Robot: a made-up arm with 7 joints. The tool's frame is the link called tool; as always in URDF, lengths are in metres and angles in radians. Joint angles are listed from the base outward. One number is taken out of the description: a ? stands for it. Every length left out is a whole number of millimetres.
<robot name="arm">
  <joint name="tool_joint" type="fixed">
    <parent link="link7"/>
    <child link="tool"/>
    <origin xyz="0 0 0" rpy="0 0 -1.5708"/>
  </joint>
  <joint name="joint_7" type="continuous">
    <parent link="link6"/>
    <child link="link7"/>
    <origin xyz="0.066 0 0" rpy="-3.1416 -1.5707 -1.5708"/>
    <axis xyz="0 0 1"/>
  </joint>
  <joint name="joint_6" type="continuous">
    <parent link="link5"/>
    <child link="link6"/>
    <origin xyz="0 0 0" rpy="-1.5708 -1.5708 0"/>
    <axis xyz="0 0 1"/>
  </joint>
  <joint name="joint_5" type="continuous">
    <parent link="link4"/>
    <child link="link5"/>
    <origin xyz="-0.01 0.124 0" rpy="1.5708 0 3.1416"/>
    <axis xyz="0 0 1"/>
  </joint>
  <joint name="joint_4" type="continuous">
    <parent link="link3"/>
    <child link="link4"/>
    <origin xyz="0.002 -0.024 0" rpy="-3.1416 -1.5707 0"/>
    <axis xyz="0 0 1"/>
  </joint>
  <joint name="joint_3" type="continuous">
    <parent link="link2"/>
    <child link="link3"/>
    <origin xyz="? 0.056 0" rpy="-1.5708 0 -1.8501"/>
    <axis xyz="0 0 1"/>
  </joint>
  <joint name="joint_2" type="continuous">
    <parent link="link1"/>
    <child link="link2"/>
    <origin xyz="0.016 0.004 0" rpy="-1.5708 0 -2.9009"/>
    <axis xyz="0 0 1"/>
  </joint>
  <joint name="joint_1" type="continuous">
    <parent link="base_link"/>
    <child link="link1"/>
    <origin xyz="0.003 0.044 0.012" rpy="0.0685 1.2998 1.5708"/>
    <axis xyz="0 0 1"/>
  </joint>
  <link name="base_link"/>
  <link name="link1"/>
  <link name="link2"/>
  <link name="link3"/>
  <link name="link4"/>
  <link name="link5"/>
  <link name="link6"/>
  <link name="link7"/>
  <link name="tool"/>
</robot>
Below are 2 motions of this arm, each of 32 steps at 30 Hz.
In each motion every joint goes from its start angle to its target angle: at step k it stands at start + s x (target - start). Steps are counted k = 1, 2, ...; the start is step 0. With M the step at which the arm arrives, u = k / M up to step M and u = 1 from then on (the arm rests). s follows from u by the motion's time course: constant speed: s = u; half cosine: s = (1 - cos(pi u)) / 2; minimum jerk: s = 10 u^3 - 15 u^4 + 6 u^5.
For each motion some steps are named. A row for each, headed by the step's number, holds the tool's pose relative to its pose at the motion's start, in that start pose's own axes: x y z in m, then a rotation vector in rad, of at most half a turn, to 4 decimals.
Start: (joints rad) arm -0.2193 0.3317 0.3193 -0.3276 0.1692 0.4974 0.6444
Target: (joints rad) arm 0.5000 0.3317 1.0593 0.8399 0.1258 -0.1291 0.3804
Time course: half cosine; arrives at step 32
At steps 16, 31, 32:
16: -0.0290 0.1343 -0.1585 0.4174 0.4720 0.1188
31: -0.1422 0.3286 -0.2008 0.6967 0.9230 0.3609
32: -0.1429 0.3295 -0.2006 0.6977 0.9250 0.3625

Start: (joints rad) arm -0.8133 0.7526 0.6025 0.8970 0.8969 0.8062 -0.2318
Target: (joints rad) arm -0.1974 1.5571 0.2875 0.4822 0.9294 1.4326 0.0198
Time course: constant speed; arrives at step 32
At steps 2, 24, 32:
2: 0.0026 0.0192 -0.0102 0.0125 0.0446 0.0905
24: -0.0601 0.1936 -0.0569 0.2052 0.3480 1.0978
32: -0.1052 0.2249 -0.0433 0.2880 0.3531 1.4565

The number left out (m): -0.218
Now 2 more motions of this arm.
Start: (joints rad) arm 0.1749 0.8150 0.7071 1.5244 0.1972 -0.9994 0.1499
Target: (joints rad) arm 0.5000 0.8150 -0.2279 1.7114 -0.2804 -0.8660 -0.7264
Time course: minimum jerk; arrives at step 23
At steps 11, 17, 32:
11: -0.0465 0.0127 -0.0409 0.1862 0.2758 -0.6122
17: -0.0932 0.0431 -0.0699 0.3044 0.6155 -1.1289
32: -0.1054 0.0539 -0.0754 0.3259 0.7200 -1.2584

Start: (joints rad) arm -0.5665 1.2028 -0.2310 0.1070 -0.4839 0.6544 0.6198
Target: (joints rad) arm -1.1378 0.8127 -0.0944 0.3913 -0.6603 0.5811 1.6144
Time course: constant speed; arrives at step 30
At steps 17, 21, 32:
17: 0.0179 -0.0157 0.0792 -0.4469 0.1271 0.5088
21: 0.0195 -0.0176 0.1007 -0.5407 0.1878 0.6073
32: 0.0183 -0.0188 0.1525 -0.7243 0.3615 0.7938

